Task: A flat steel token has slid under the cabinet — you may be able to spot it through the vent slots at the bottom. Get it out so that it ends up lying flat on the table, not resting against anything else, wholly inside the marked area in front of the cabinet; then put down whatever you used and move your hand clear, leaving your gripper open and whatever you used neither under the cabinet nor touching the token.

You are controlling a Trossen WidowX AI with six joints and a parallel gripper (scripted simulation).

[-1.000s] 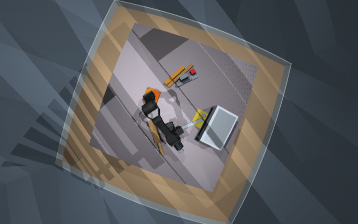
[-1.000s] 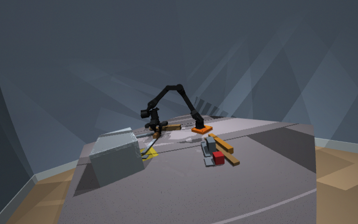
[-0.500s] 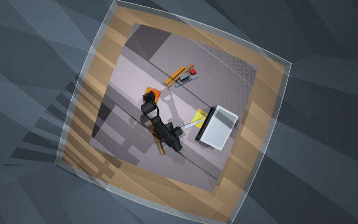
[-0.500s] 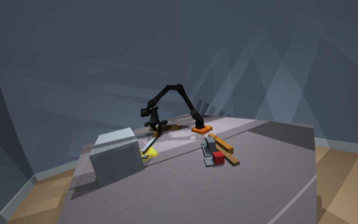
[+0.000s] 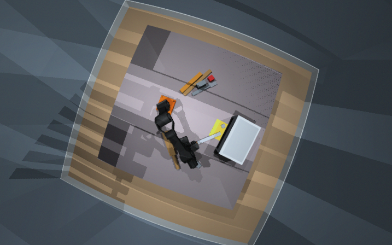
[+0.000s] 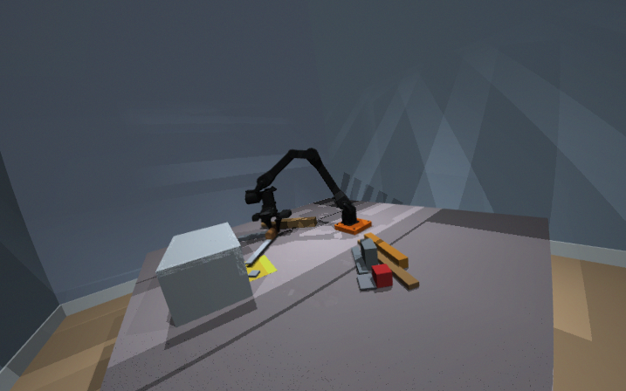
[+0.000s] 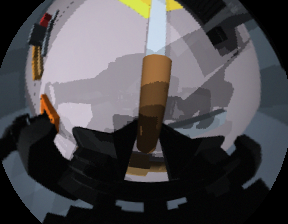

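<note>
Now: gripper tip 9 cm past the wooden paddle and 10 cm to the left of it. Round my gripper tip: thin grey bar 9 cm ahead, 8 cm to the right, 2 cm below; grey block 13 cm behind, 48 cm to the left, 1 cm above; steel token 18 cm ahead, 27 cm to the left, 2 cm below.
</note>
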